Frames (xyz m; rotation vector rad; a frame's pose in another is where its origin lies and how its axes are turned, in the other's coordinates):
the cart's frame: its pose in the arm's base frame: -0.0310 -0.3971 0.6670 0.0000 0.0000 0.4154
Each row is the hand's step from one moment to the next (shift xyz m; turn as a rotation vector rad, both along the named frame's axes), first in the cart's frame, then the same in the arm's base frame.
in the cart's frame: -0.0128 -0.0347 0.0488 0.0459 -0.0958 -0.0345
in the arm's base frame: 0.0023 -0.0369 0.0488 0.0807 -0.0691 -0.0345
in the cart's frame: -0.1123 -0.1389 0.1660 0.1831 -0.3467 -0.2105
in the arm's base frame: -0.0467 -0.1724 0.1660 0.3074 -0.2433 -0.2105
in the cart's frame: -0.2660 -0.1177 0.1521 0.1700 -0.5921 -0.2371
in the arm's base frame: -0.1959 -0.2150 0.1521 0.3945 -0.4731 -0.2371
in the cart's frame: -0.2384 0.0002 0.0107 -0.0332 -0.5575 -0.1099
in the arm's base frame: -0.2182 -0.0960 0.0107 0.1946 -0.5235 -0.1099
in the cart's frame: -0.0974 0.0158 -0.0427 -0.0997 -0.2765 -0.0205
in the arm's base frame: -0.0955 -0.0249 -0.0427 0.0204 -0.2932 -0.0205
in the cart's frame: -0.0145 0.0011 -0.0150 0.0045 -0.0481 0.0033
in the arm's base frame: -0.0137 -0.0048 -0.0150 0.0235 -0.0422 0.0033
